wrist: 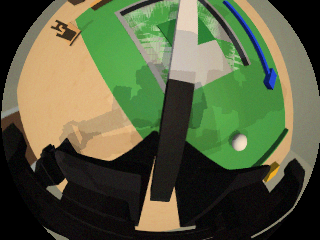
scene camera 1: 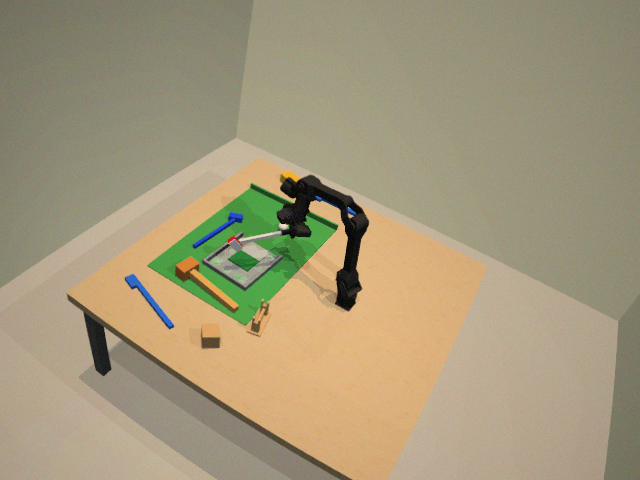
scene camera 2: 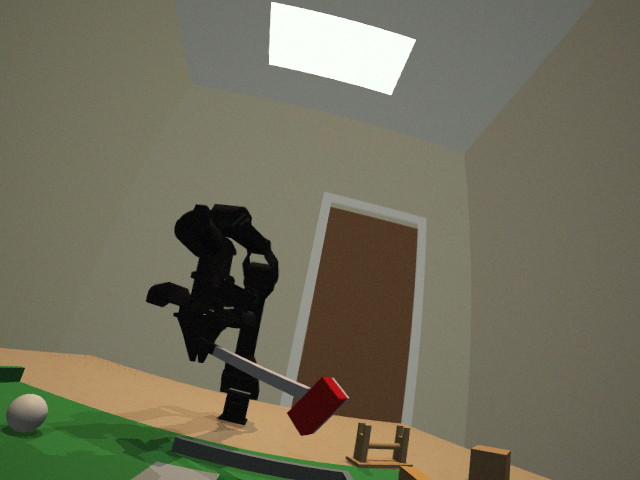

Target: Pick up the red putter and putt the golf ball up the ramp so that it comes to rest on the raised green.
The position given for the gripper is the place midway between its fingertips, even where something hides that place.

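An orange mallet [scene camera 1: 188, 268] is part of the scene, and so is a red putter, held by the gripper [scene camera 2: 196, 362]. Other views show the gripper too: here it is in the wrist view, the gripper [wrist: 164, 136], and again in scene camera 1, the gripper [scene camera 1: 291, 237].
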